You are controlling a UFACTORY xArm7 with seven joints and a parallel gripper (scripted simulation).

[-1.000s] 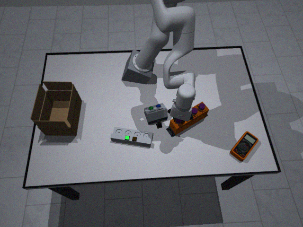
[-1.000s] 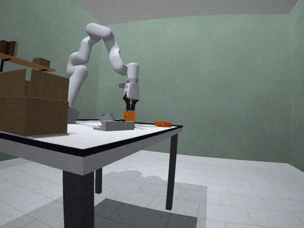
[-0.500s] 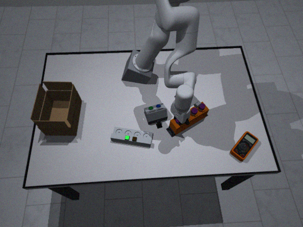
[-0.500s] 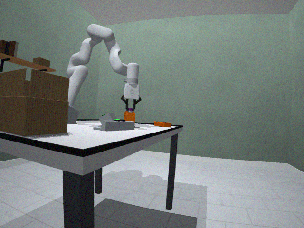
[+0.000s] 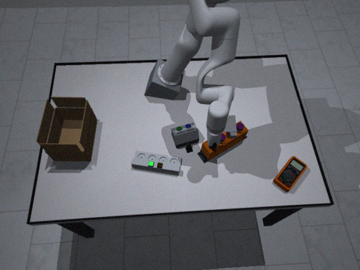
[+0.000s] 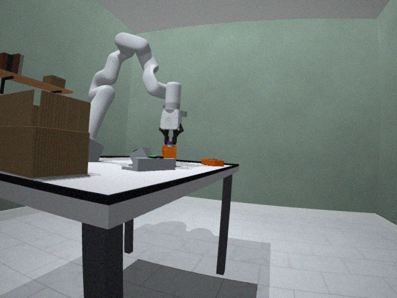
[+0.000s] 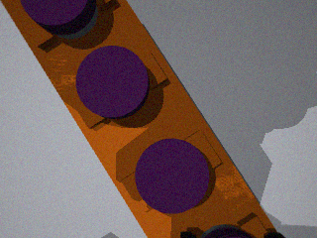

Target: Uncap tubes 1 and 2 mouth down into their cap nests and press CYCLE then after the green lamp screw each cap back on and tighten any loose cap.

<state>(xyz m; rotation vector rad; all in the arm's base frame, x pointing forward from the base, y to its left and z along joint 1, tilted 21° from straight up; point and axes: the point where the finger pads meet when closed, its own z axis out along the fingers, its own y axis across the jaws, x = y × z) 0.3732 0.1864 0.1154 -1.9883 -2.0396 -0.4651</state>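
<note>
The green key is 15 cm to the right of my hand, 9 cm behind it and 6 cm below it. The rest, counted from my hand: tube 1: 13 cm to the left, 9 cm behind, 1 cm below; then blue key: 11 cm to the right, 11 cm behind, 6 cm below; then purple cap: 9 cm to the left, 6 cm behind, 1 cm below.
</note>
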